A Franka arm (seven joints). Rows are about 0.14 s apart.
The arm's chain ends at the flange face. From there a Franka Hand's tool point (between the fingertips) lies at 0.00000 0.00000 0.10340 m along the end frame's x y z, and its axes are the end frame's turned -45 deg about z.
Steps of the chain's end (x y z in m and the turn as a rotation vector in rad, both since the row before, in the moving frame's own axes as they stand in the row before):
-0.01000 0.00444 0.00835 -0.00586 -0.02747 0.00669
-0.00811 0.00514 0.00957 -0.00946 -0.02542 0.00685
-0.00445 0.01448 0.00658 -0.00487 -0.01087 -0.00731
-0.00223 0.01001 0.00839 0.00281 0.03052 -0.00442
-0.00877 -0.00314 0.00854 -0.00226 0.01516 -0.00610
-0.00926 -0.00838 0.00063 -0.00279 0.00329 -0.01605
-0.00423 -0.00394 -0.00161 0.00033 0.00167 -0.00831
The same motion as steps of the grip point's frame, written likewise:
-0.01264 -0.00552 0.00831 0.01528 -0.02357 0.00669
-0.01192 -0.00328 0.00953 0.01129 -0.02466 0.00685
-0.01454 0.00666 0.00657 0.00424 -0.01113 -0.00731
-0.00621 0.00752 0.00834 -0.01959 0.02357 -0.00442
-0.00303 -0.00715 0.00853 -0.01232 0.00912 -0.00610
-0.00058 -0.01203 0.00063 -0.00430 0.00035 -0.01605
-0.00006 -0.00568 -0.00161 -0.00095 0.00141 -0.00831

